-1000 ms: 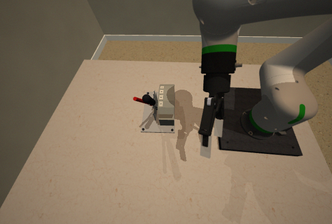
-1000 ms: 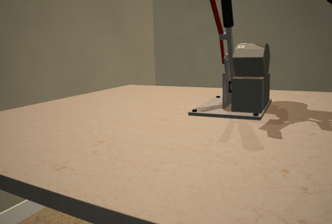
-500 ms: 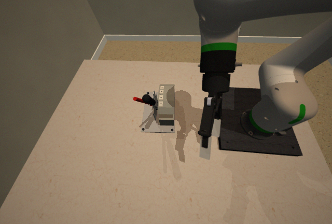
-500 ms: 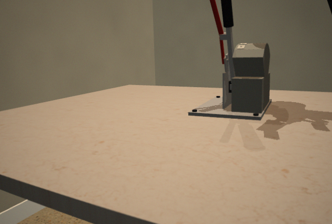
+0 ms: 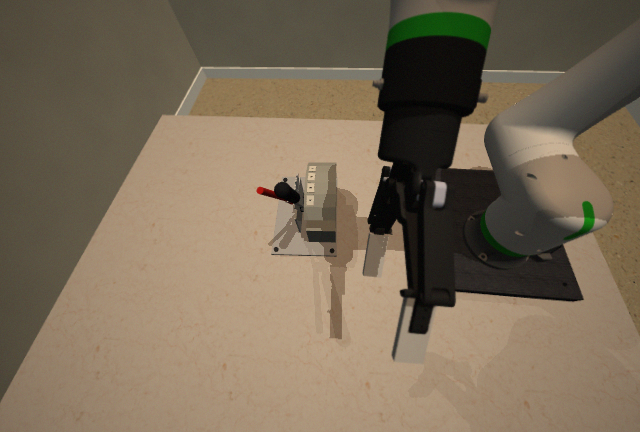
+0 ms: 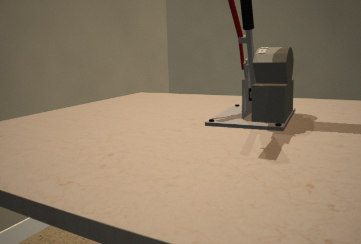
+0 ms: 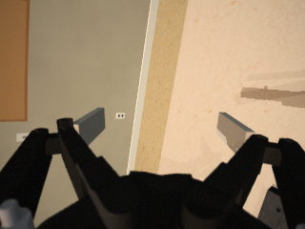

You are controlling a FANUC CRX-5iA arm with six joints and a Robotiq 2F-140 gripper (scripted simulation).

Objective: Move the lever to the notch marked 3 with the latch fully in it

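Now: the red bar 16 cm ahead of my hand, 21 cm to the right of it and 13 cm below it.
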